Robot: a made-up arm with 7 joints.
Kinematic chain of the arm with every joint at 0, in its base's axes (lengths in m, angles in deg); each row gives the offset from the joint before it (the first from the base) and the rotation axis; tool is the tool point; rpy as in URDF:
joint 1: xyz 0 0.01 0.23 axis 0.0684 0.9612 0.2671
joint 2: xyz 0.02 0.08 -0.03 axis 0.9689 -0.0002 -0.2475
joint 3: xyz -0.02 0 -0.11 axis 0.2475 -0.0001 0.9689
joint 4: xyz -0.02 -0.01 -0.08 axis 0.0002 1 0
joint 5: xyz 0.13 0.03 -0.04 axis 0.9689 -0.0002 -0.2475
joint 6: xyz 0.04 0.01 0.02 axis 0.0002 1 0
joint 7: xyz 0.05 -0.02 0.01 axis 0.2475 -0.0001 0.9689
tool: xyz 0 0.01 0.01 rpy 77.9 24.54 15.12
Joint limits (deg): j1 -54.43..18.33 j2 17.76..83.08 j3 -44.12..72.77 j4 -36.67..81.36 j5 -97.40..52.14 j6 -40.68..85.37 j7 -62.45..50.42
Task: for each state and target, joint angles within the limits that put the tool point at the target. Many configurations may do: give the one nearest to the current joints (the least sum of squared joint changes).
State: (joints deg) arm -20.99 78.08 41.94 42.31 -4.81 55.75 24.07
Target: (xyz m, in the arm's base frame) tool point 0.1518 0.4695 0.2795
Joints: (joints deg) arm -34.92 83.08 48.90 66.39 -8.01 47.56 16.74
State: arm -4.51 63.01 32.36 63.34 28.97 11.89 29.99
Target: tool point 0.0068 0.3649 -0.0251
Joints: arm 18.33 32.37 45.46 43.16 24.84 -5.73 33.53
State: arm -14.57 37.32 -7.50 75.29 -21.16 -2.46 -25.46
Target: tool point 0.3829 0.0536 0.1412
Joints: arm -51.33 17.76 -19.55 35.02 -14.22 -13.16 -24.68
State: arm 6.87 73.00 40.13 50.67 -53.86 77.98 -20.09
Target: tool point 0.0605 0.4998 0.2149
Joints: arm 3.75 83.08 46.35 68.35 -55.29 54.44 -24.51
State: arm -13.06 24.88 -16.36 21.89 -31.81 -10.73 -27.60
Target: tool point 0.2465 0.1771 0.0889
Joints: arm -11.07 31.15 -6.29 0.54 -30.14 -18.74 -26.69
